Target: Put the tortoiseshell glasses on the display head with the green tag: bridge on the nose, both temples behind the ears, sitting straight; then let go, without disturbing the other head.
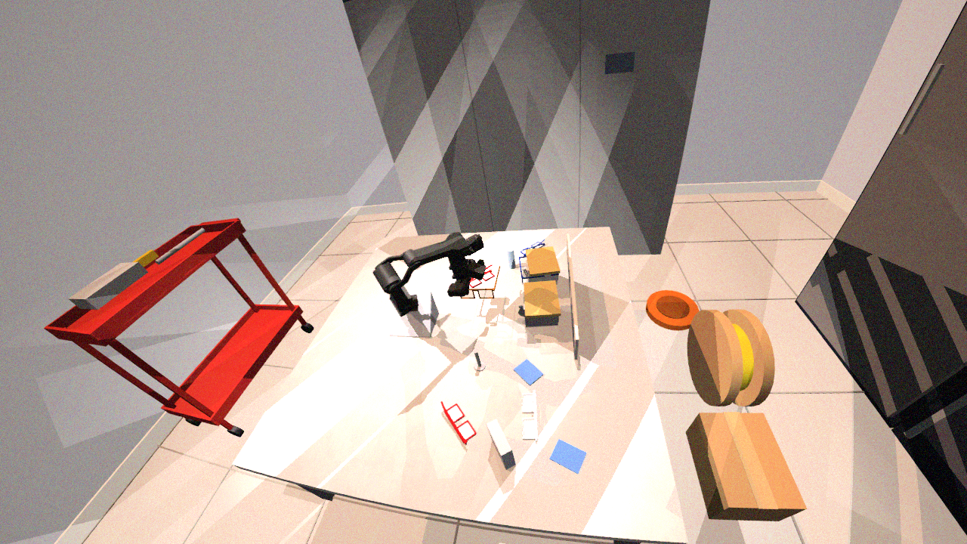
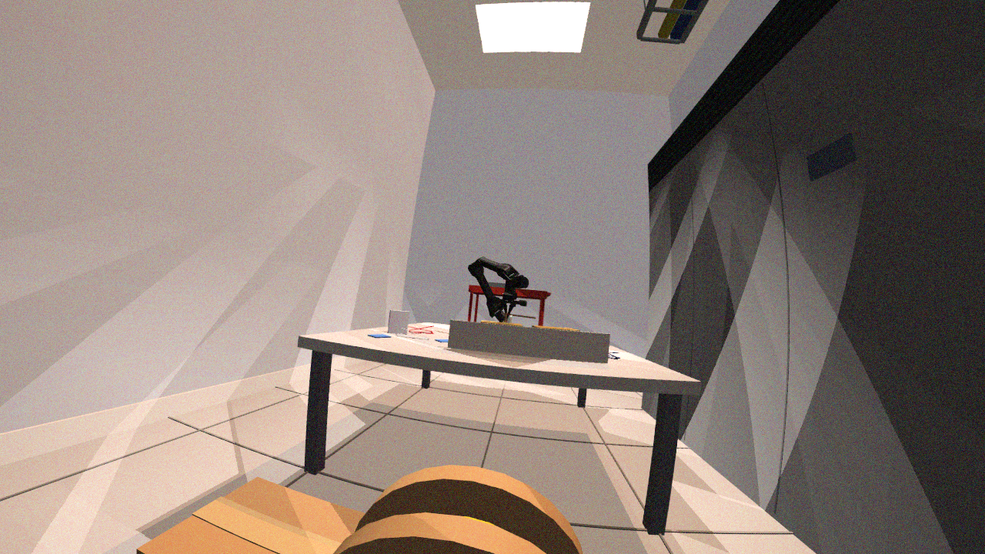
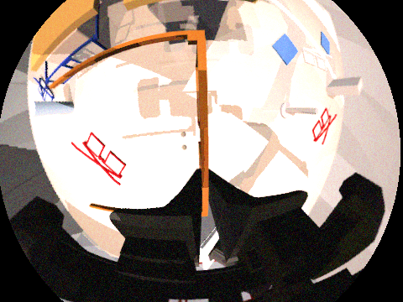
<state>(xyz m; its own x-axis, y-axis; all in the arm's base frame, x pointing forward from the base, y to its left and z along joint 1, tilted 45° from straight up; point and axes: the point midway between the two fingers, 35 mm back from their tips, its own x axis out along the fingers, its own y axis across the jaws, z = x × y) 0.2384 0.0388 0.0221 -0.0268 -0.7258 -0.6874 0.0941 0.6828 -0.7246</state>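
Right now my gripper tip is 250 mm short of the grey display head, 60 mm above it and 20 mm to the left of it. From my gripper tip the other things lie so: thin upright board 390 mm ahead, 80 mm to the left, 70 mm below; then small post 230 mm to the right, 100 mm below, 50 mm ahead; then grey block 520 mm to the right, 150 mm ahead, 70 mm below.
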